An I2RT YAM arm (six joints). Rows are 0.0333 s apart.
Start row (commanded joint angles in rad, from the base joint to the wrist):
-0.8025 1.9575 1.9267 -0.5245 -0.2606 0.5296
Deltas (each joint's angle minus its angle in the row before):
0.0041 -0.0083 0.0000 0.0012 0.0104 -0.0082
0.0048 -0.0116 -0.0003 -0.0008 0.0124 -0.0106
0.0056 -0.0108 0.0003 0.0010 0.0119 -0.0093
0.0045 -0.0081 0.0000 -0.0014 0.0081 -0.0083
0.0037 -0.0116 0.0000 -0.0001 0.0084 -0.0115
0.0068 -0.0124 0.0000 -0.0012 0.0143 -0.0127
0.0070 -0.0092 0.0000 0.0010 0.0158 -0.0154
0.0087 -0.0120 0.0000 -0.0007 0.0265 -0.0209
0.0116 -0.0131 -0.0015 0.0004 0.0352 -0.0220
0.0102 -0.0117 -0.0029 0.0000 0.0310 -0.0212
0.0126 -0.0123 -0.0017 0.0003 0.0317 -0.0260
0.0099 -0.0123 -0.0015 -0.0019 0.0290 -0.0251
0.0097 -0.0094 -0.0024 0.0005 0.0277 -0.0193
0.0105 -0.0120 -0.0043 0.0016 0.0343 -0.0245
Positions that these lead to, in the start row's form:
-0.7984 1.9492 1.9267 -0.5233 -0.2502 0.5214
-0.7936 1.9376 1.9264 -0.5241 -0.2378 0.5108
-0.7880 1.9268 1.9267 -0.5231 -0.2259 0.5015
-0.7835 1.9187 1.9267 -0.5245 -0.2178 0.4932
-0.7798 1.9071 1.9267 -0.5246 -0.2094 0.4817
-0.7730 1.8947 1.9267 -0.5258 -0.1951 0.4690
-0.7660 1.8855 1.9267 -0.5248 -0.1793 0.4536
-0.7573 1.8735 1.9267 -0.5255 -0.1528 0.4327
-0.7457 1.8604 1.9252 -0.5251 -0.1176 0.4107
-0.7355 1.8487 1.9223 -0.5251 -0.0866 0.3895
-0.7229 1.8364 1.9206 -0.5248 -0.0549 0.3635
-0.7130 1.8241 1.9191 -0.5267 -0.0259 0.3384
-0.7033 1.8147 1.9167 -0.5262 0.0018 0.3191
-0.6928 1.8027 1.9124 -0.5246 0.0361 0.2946

